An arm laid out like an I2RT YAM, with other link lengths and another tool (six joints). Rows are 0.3 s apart.
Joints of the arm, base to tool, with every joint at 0 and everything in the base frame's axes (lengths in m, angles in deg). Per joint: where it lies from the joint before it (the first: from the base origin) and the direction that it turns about. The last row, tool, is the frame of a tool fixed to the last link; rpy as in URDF.
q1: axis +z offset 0 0 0.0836
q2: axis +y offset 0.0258 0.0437 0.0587
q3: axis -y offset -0.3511 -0.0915 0
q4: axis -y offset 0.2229 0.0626 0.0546
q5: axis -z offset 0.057 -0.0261 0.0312
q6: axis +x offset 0.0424 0 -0.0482
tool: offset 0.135 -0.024 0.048 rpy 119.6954 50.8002 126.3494
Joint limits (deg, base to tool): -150..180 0..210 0..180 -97..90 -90..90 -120..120
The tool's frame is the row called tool.
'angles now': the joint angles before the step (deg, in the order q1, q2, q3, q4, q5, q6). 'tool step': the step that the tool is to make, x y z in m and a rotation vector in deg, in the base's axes. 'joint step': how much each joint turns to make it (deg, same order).
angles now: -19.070 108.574 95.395 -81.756 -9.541 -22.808
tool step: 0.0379 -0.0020 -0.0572 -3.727 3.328 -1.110
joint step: 3.804 8.155 -0.824 7.601 4.044 5.378
